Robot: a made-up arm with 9 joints. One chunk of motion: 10 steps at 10 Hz.
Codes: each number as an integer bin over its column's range. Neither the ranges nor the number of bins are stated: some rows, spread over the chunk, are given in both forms.
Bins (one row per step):
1: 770 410 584 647 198 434 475 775 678
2: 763 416 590 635 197 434 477 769 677
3: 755 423 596 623 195 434 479 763 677
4: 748 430 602 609 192 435 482 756 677
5: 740 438 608 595 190 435 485 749 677
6: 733 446 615 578 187 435 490 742 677
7: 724 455 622 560 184 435 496 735 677
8: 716 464 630 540 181 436 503 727 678
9: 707 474 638 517 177 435 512 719 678
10: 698 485 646 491 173 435 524 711 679
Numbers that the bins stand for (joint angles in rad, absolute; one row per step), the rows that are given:
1: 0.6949 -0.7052 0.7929 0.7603 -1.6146 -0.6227 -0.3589 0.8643 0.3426
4: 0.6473 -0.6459 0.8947 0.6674 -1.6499 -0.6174 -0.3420 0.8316 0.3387
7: 0.5954 -0.5719 1.0078 0.5478 -1.6970 -0.6174 -0.3084 0.7955 0.3387
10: 0.5392 -0.4830 1.1436 0.3792 -1.7617 -0.6174 -0.2411 0.7541 0.3464
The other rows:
2: 0.6797 -0.6874 0.8268 0.7310 -1.6205 -0.6227 -0.3541 0.8540 0.3387
3: 0.6624 -0.6667 0.8608 0.7016 -1.6323 -0.6227 -0.3492 0.8437 0.3387
5: 0.6300 -0.6222 0.9286 0.6333 -1.6617 -0.6174 -0.3348 0.8196 0.3387
6: 0.6149 -0.5985 0.9682 0.5917 -1.6793 -0.6174 -0.3228 0.8075 0.3387
8: 0.5781 -0.5452 1.0531 0.4989 -1.7147 -0.6120 -0.2916 0.7817 0.3426
9: 0.5586 -0.5156 1.0983 0.4427 -1.7382 -0.6174 -0.2700 0.7679 0.3426

